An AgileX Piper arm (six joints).
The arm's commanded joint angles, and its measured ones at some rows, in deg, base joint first. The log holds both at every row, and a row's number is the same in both.
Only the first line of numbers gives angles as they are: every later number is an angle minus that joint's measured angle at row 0.
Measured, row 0:
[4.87, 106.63, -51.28, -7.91, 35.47, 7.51]
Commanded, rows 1 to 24:
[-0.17, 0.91, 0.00, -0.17, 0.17, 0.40]
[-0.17, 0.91, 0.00, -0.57, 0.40, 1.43]
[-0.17, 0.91, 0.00, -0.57, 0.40, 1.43]
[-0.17, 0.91, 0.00, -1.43, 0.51, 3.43]
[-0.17, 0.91, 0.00, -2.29, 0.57, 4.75]
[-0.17, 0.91, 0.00, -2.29, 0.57, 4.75]
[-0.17, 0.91, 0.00, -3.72, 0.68, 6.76]
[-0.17, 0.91, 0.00, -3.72, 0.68, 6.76]
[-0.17, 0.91, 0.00, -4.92, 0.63, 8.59]
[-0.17, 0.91, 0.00, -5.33, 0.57, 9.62]
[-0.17, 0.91, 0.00, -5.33, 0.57, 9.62]
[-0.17, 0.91, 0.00, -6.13, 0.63, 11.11]
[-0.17, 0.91, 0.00, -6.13, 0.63, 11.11]
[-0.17, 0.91, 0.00, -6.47, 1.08, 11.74]
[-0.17, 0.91, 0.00, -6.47, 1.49, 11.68]
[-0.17, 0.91, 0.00, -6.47, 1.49, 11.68]
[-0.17, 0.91, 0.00, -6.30, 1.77, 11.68]
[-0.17, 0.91, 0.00, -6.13, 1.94, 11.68]
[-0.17, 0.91, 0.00, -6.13, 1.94, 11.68]
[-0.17, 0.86, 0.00, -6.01, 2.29, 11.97]
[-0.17, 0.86, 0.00, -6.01, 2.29, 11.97]
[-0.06, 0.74, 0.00, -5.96, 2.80, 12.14]
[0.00, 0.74, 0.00, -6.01, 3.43, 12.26]
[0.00, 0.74, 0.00, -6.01, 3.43, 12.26]
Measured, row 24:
[-0.06, 0.05, -0.17, -5.96, 2.63, 12.14]
